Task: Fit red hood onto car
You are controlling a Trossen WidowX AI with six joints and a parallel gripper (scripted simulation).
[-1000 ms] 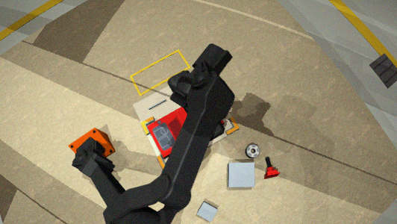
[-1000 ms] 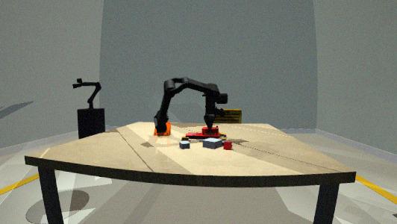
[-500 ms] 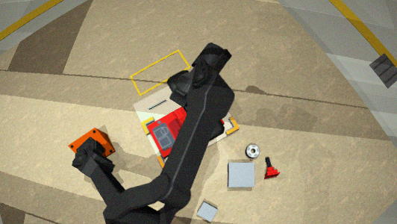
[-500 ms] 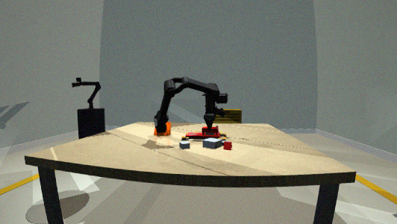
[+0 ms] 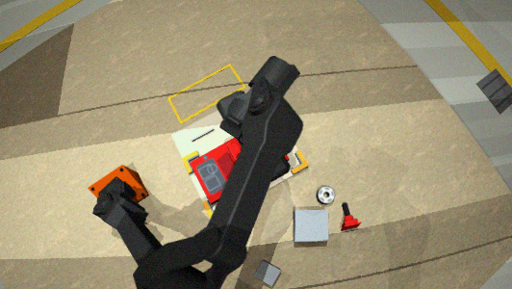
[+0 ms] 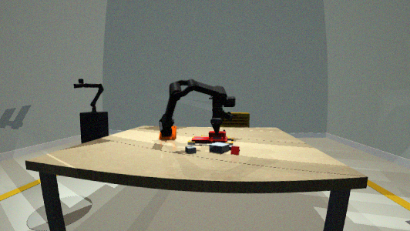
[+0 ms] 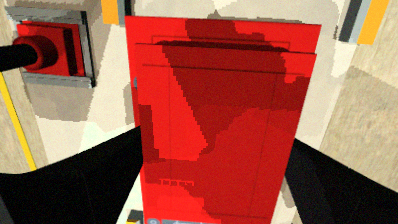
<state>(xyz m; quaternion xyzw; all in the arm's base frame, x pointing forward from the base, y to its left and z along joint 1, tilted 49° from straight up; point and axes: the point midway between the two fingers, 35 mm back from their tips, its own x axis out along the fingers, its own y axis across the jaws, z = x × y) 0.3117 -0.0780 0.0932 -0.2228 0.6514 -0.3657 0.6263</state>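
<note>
My gripper tip is now right at the red hood. Also, from my gripper tip: pale jig plate 20 mm behind, 20 mm to the left, 40 mm below; grey engine block 10 mm to the left, 30 mm below.
</note>
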